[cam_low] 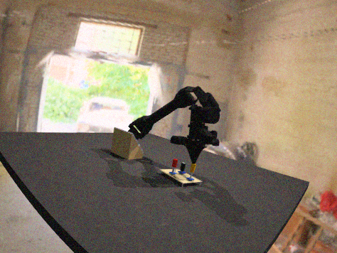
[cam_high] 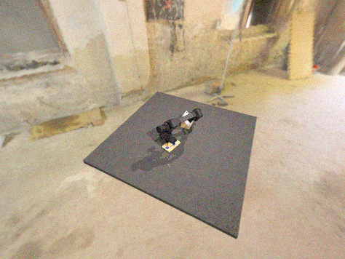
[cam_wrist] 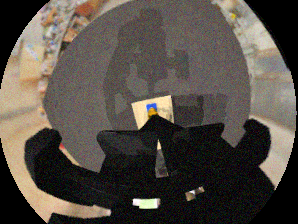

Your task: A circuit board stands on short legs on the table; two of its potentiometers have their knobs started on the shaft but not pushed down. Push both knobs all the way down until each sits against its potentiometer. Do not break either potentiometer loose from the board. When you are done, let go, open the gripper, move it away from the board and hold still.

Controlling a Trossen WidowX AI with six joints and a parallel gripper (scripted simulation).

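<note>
Right now the yellow knob is 2 cm below my gripper tip. From my gripper tip the other things lie so: black knob: 7 cm behind, 4 cm to the left, 4 cm below.
</note>
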